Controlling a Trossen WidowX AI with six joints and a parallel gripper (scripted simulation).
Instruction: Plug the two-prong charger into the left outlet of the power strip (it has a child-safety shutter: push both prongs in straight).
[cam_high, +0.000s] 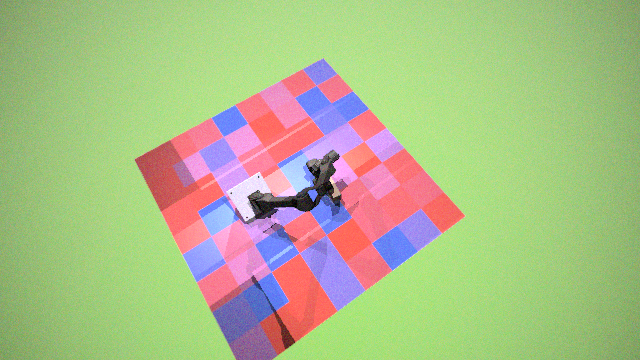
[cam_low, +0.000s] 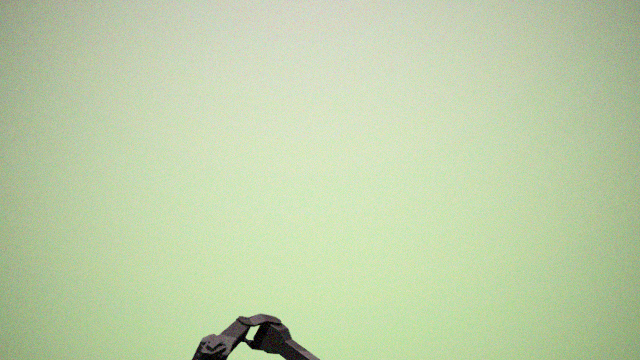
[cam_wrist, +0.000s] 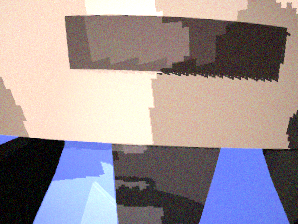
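Right now the grey charger is 20 mm ahead of my gripper tip and 10 mm above it.
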